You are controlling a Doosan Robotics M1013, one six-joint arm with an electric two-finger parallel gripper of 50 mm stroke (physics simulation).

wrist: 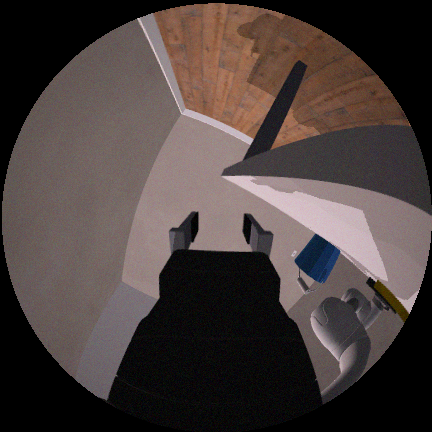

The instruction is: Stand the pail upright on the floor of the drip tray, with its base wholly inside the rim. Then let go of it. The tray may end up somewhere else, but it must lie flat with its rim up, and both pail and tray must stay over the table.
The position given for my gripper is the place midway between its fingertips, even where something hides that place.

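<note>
There's my gripper [220, 221] here, and a blue pail [316, 259] that I can see as well.
</note>
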